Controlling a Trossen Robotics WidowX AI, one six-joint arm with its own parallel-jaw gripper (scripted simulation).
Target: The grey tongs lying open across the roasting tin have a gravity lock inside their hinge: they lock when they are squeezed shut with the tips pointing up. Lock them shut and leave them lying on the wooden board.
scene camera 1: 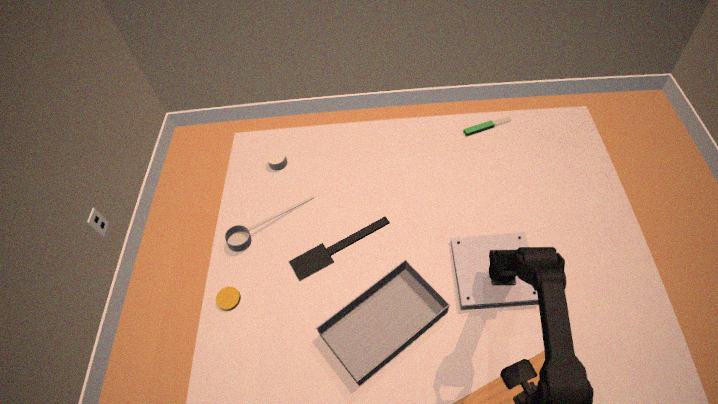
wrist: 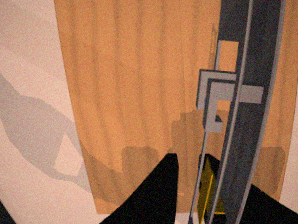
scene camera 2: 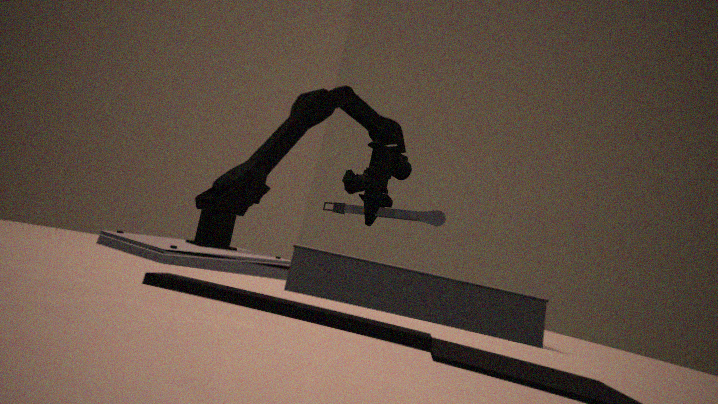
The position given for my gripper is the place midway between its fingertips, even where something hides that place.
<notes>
I see my gripper [scene camera 2: 367,225], a black spatula [scene camera 1: 319,257], a wooden board [wrist: 132,79] and a roasting tin [scene camera 2: 510,315].
My gripper is seen too in the wrist view [wrist: 187,163]. The roasting tin is seen too in scene camera 1 [scene camera 1: 369,331]. The wrist view does not show the black spatula: it is out of frame.
</notes>
